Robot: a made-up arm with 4 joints. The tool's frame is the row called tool.
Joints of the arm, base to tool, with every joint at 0 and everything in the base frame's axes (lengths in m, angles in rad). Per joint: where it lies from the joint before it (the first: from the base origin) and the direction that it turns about. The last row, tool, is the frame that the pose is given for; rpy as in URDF.
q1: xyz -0.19 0.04 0.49 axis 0 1 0
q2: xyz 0.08 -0.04 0.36 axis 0 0 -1
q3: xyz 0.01 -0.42 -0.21 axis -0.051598 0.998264 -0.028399
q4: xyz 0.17 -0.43 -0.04 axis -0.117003 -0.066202 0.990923
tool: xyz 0 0.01 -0.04 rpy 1.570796 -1.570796 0
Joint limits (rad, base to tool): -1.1..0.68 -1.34..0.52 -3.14..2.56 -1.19..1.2
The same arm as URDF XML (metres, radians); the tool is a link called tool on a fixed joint. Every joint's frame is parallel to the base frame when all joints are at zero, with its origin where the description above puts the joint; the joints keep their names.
<robot name="arm">
<link name="base_link"/>
<link name="link1"/>
<link name="link2"/>
<link name="link3"/>
<link name="link4"/>
<link name="tool"/>
<joint name="q1" type="revolute"><parent link="base_link"/><child link="link1"/><origin xyz="-0.1900 0.0400 0.4900"/><axis xyz="0 1 0"/><limit lower="-1.1000" upper="0.6800"/></joint>
<joint name="q2" type="revolute"><parent link="link1"/><child link="link2"/><origin xyz="0.0800 -0.0400 0.3600"/><axis xyz="0 0 -1"/><limit lower="-1.3400" upper="0.5200"/></joint>
<joint name="q3" type="revolute"><parent link="link2"/><child link="link3"/><origin xyz="0.0100 -0.4200 -0.2100"/><axis xyz="-0.051598 0.998264 -0.028399"/><limit lower="-3.1400" upper="2.5600"/></joint>
<joint name="q4" type="revolute"><parent link="link3"/><child link="link4"/><origin xyz="0.1700 -0.4300 -0.0400"/><axis xyz="-0.117003 -0.066202 0.990923"/><limit lower="-1.1900" upper="1.2000"/></joint>
<joint name="tool_joint" type="fixed"><parent link="link4"/><child link="tool"/><origin xyz="0.0000 0.0100 -0.0400" rpy="1.5708 -1.5708 0.0000"/></joint>
</robot>

